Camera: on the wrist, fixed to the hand. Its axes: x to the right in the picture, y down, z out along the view.
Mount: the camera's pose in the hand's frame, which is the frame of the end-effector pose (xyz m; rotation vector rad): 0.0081 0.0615 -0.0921 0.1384 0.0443 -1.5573
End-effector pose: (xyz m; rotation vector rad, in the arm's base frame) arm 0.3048 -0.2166 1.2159 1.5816 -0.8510 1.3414
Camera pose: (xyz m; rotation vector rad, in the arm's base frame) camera 0.2151 -0.1554 1.2390 1.6036 0.5570 0.2520
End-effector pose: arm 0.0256 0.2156 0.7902 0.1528 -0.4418 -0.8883
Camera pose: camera 0.1140 0.2431 0.7288 0.6921 -0.2832 -2.3687
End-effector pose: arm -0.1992 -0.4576 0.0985 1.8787 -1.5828 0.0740
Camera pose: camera -0.2183 -0.4193 0.2010 2.6398 0.2298 -0.4495
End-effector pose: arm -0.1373 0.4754 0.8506 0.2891 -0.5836 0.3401
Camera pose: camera -0.1103 0.5659 0.7923 0.7691 -0.1607 -1.1175
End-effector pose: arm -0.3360 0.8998 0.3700 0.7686 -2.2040 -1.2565
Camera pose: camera -0.2961 0.8644 0.4674 -2.2668 1.1443 1.2650
